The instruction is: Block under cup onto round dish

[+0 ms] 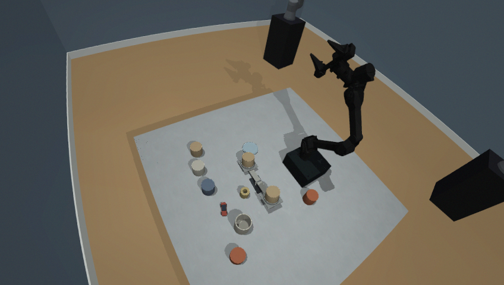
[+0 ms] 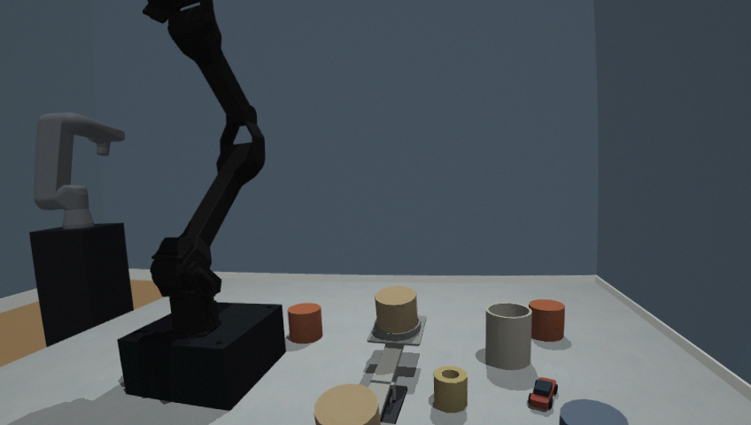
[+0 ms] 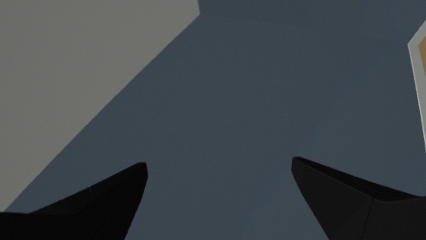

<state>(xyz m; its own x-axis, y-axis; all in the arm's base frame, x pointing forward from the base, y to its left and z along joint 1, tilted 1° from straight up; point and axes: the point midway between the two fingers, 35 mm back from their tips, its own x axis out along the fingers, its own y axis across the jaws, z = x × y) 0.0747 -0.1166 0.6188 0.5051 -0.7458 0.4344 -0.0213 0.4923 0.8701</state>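
Now: the grey block 69 cm below my gripper tip, 19 cm ahead of it and 5 cm to the right of it. Round my gripper tip: balance beam: 70 cm below, 23 cm ahead, 8 cm to the left; pale blue round dish: 73 cm below, 13 cm to the right, 10 cm ahead; small grey balance: 71 cm below, 23 cm ahead, 8 cm to the left.
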